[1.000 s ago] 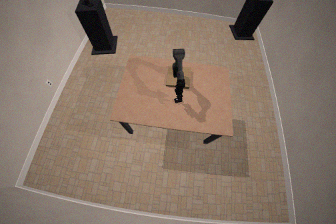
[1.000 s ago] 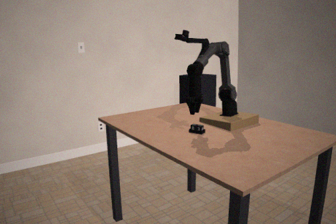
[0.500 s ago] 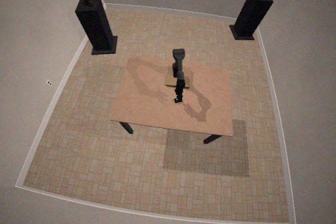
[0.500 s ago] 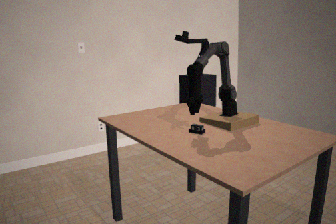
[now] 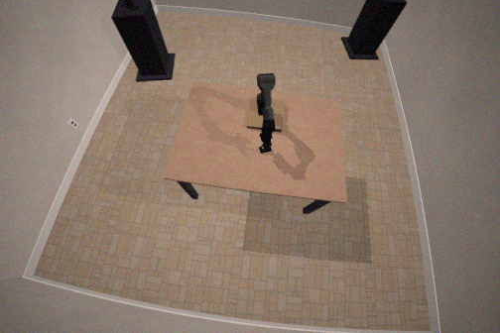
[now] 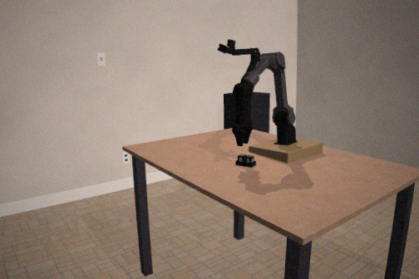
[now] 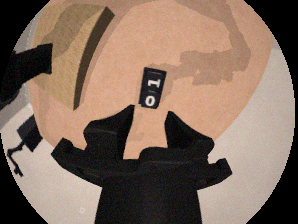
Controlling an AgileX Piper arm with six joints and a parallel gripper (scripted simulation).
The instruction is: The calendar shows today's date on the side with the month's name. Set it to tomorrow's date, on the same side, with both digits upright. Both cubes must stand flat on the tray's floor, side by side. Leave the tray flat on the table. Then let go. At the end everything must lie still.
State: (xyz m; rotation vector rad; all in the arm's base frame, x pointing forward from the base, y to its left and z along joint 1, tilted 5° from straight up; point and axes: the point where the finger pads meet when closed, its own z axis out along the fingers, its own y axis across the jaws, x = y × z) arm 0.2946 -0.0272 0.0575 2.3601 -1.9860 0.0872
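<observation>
My gripper is now 70 mm above the black calendar cube.
</observation>
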